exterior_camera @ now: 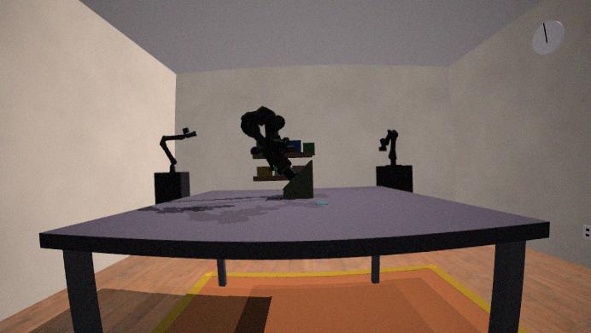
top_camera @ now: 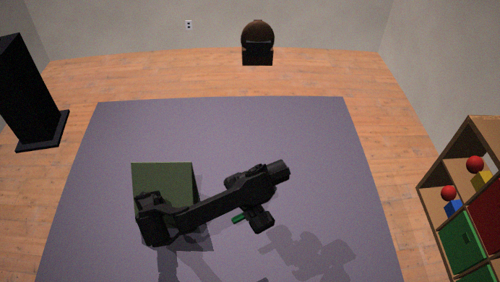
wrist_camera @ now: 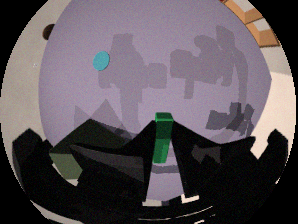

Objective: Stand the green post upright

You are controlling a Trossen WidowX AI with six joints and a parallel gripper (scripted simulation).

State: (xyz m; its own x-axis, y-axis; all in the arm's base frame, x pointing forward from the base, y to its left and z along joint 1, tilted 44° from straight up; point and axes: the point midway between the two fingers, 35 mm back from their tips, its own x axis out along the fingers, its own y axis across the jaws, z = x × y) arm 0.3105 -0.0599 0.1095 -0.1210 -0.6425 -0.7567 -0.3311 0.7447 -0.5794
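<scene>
The cyan circle is 50 mm ahead of my hand, 200 mm to the left of it and 180 mm below it. The rest, counted from my hand: green post: 20 mm behind, 10 mm to the right, 30 mm below.
</scene>
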